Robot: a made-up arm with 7 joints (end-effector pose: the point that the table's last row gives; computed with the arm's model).
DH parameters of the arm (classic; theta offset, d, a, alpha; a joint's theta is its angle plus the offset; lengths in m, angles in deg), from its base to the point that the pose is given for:
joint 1: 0 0.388 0 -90
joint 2: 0 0 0 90
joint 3: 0 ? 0.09 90
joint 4: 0 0 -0.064 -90
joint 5: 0 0.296 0 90
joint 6: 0 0 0.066 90
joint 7: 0 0 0 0
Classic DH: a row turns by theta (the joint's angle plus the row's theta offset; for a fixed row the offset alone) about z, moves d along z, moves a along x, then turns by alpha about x.
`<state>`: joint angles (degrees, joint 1 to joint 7).
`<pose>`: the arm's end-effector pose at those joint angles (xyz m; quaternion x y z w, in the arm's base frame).
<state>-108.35 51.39 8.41 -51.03 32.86 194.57 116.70</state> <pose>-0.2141 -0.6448 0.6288 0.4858 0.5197 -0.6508 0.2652</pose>
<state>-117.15 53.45 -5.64 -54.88 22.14 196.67 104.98</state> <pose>-0.3555 -0.5882 0.5943 -0.4049 -0.5959 0.6927 0.0329</pose>
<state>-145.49 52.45 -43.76 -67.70 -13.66 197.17 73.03</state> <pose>-0.6389 -0.2019 0.5959 -0.1390 -0.7283 0.1861 0.6447</pose>
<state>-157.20 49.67 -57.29 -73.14 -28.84 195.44 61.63</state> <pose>-0.6458 0.0042 0.6301 -0.0789 -0.7405 -0.1381 0.6530</pose>
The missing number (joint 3, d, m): 0.414
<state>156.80 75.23 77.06 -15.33 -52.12 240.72 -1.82</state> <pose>-0.6200 0.1829 0.5662 -0.1837 -0.1475 -0.0190 0.9717</pose>
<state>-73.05 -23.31 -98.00 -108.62 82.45 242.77 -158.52</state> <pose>-0.3818 0.1236 0.7275 0.2092 -0.8113 -0.4966 0.2269</pose>
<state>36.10 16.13 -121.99 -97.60 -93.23 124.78 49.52</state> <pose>0.1722 -0.3665 0.8568 0.4275 -0.4391 -0.0710 0.7870</pose>
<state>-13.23 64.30 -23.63 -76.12 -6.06 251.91 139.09</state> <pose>0.5723 -0.2545 0.3820 -0.2810 0.5048 -0.5088 0.6382</pose>
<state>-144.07 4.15 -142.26 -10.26 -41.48 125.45 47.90</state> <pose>-0.0526 0.0328 1.1630 -0.4870 0.0171 -0.6860 0.5402</pose>
